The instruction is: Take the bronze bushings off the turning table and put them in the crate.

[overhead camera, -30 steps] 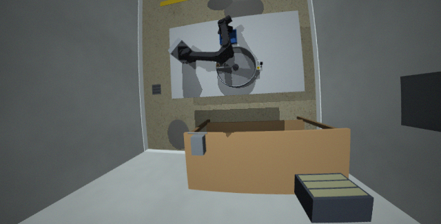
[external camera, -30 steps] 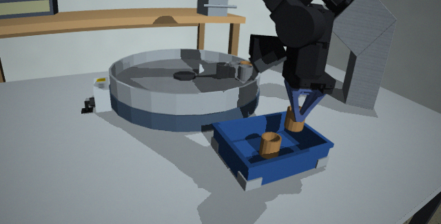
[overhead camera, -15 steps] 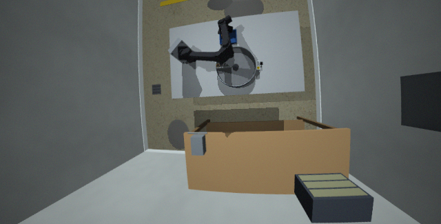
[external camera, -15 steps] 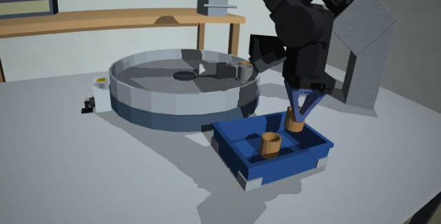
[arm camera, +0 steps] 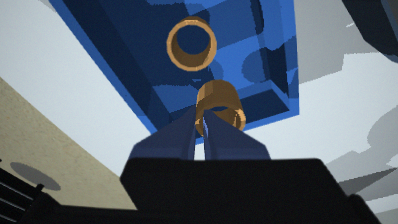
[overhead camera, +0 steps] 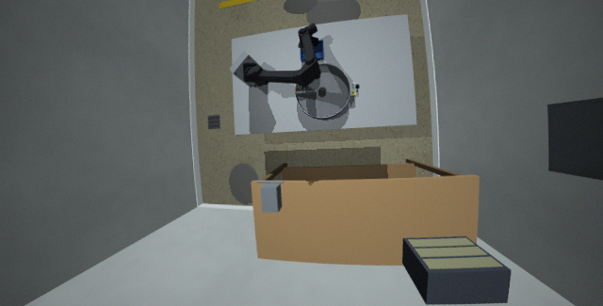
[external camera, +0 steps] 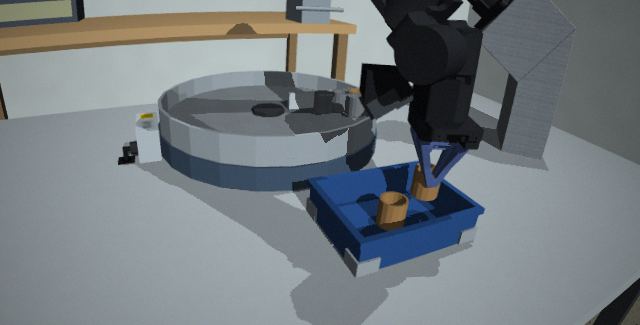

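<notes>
My hand is 5 cm above the crate, 4 cm short of it and 2 cm to the left of it. The rest, counted from my hand: turning table: 37 cm to the right, 4 cm ahead, 2 cm below.
</notes>
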